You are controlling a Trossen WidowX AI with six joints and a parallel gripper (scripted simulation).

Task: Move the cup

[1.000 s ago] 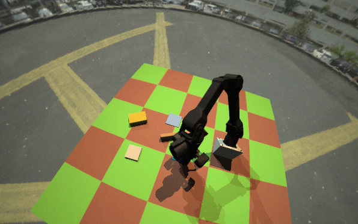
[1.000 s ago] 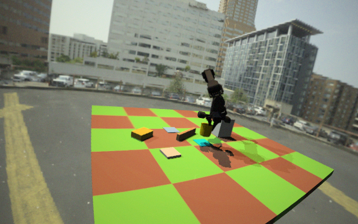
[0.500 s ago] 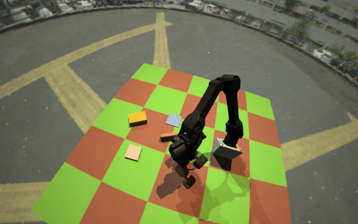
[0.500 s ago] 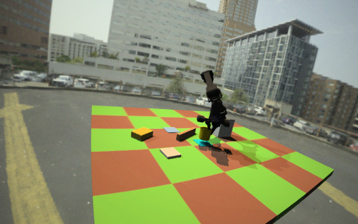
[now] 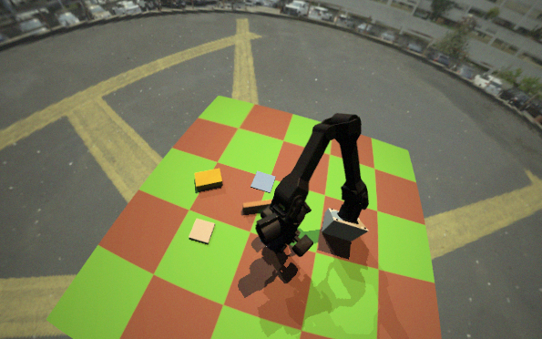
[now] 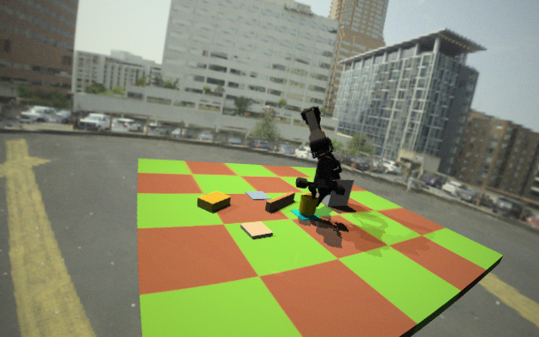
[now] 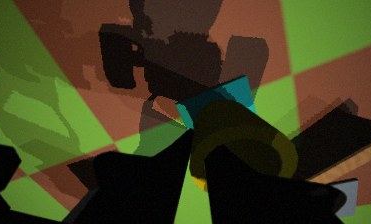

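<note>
Now: the teal pad 2 cm ahead of my gripper tip, 2 cm to the right of it and 5 cm below it. From my gripper tip the other things lie so: brown bar: 7 cm ahead, 13 cm to the right, 3 cm below; then light blue pad: 11 cm ahead, 24 cm to the right, 5 cm below; then yellow cup: 2 cm ahead, 2 cm to the right.
</note>
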